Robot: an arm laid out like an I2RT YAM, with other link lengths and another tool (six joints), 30 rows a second.
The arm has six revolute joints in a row. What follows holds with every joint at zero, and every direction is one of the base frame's. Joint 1 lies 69.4 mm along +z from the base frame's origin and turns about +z. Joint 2 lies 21.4 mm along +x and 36.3 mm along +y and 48.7 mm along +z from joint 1 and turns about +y. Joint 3 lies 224.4 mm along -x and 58.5 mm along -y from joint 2 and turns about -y. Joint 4 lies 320.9 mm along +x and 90.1 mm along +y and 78.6 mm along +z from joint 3 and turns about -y. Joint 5 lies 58.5 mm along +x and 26.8 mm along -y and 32 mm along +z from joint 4 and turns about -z. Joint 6 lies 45.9 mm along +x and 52.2 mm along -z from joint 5 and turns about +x. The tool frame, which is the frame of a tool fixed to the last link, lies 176 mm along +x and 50 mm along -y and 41 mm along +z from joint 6; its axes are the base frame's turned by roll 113.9, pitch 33.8 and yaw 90 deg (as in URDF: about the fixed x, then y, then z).
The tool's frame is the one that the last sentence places.
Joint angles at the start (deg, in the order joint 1, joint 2, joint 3, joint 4, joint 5, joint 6):
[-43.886 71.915 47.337 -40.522 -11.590 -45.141]
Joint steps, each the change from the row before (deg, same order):
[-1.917 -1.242 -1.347 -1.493 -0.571 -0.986]
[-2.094 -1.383 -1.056 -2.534 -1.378 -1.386]
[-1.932 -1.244 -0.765 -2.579 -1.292 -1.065]
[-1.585 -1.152 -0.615 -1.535 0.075 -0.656]
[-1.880 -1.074 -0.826 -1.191 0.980 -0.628]
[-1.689 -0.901 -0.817 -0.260 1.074 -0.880]
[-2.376 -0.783 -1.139 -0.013 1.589 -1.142]
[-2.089 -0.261 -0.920 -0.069 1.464 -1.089]
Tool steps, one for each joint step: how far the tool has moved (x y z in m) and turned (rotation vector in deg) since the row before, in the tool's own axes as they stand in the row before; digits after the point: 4 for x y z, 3 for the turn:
[0.0082 -0.0120 0.0046 0.429 1.474 0.501]
[0.0106 -0.0100 0.0019 -0.298 2.042 0.184]
[0.0095 -0.0088 0.0007 -0.397 2.011 0.431]
[0.0041 -0.0109 0.0009 0.647 0.886 0.758]
[0.0034 -0.0155 0.0041 1.590 0.809 1.109]
[0.0002 -0.0138 0.0041 1.538 -0.031 0.815]
[0.0007 -0.0191 0.0084 2.254 0.195 1.184]
[0.0023 -0.0162 0.0096 2.064 0.612 0.840]

